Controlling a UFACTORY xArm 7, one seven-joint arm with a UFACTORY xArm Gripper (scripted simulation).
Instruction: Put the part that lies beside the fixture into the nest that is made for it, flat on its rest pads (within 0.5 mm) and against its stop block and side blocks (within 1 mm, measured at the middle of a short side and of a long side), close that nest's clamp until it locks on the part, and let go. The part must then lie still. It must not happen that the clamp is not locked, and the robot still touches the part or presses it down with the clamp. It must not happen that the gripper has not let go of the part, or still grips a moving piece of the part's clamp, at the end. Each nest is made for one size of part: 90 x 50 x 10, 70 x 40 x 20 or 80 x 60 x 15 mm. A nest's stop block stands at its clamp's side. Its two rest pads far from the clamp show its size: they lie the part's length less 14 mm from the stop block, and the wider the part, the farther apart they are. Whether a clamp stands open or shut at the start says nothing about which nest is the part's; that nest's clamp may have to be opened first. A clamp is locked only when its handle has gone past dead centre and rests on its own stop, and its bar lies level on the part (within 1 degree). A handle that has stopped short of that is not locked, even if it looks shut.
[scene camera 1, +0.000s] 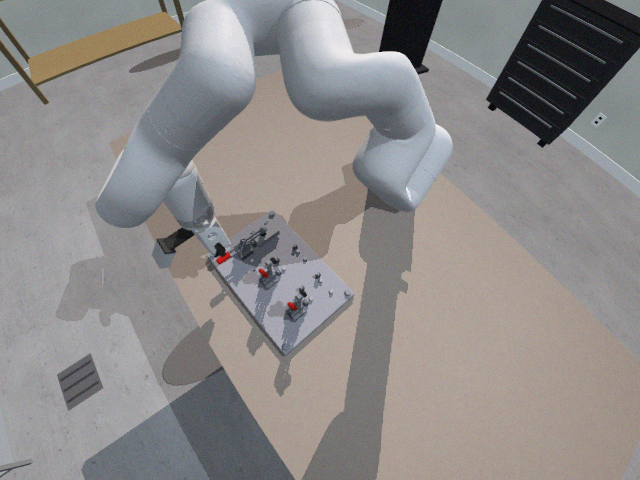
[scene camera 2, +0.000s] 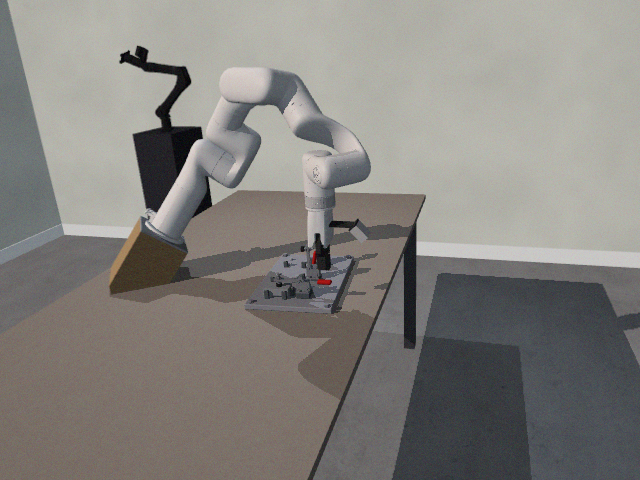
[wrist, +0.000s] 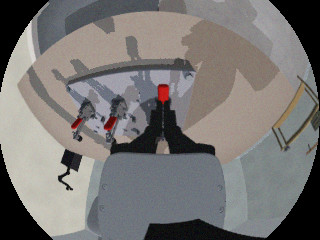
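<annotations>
My gripper: visible in scene camera 1 (219, 252), scene camera 2, wrist view. Gripper, same spot: (wrist: 180, 143) and (scene camera 2: 326, 249).
</annotations>
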